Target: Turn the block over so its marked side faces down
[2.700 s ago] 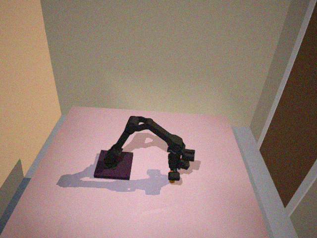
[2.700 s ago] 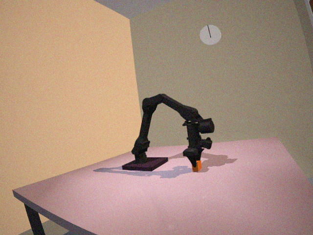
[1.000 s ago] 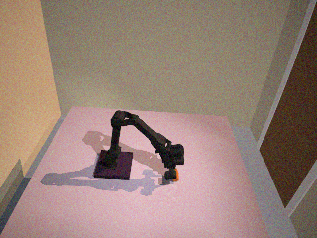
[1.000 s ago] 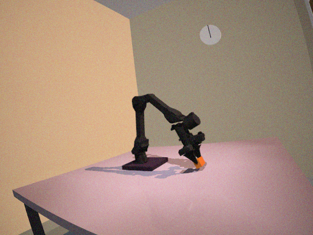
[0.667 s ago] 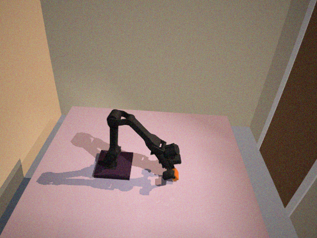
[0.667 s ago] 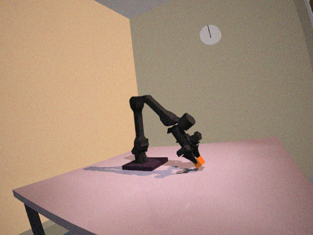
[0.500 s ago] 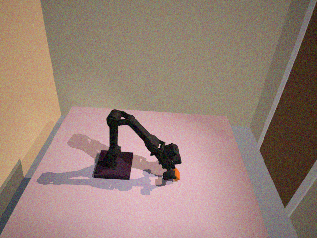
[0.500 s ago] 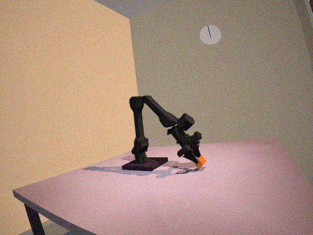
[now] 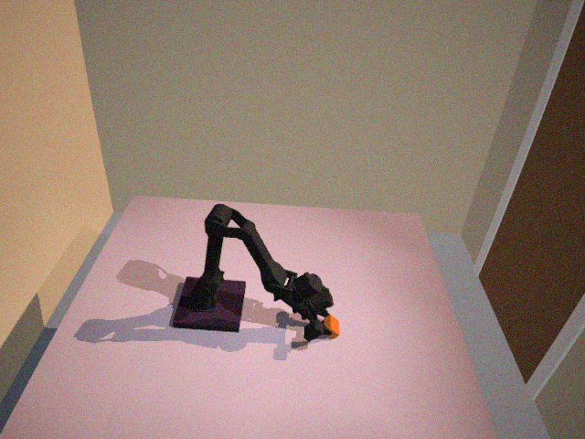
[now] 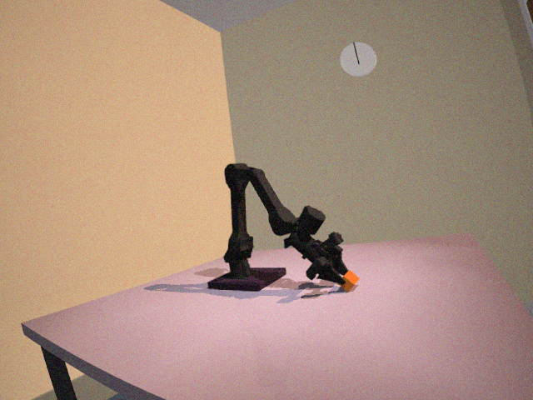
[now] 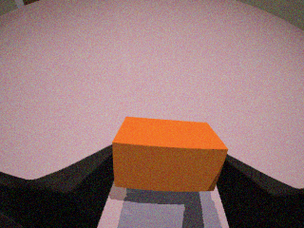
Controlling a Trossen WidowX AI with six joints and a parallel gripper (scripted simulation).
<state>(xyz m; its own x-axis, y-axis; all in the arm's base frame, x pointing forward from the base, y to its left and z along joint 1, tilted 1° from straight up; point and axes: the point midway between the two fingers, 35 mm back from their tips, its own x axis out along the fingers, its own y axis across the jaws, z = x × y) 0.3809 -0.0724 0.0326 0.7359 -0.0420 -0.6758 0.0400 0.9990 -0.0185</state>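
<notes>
The block lies 1 cm below my gripper tip.
</notes>
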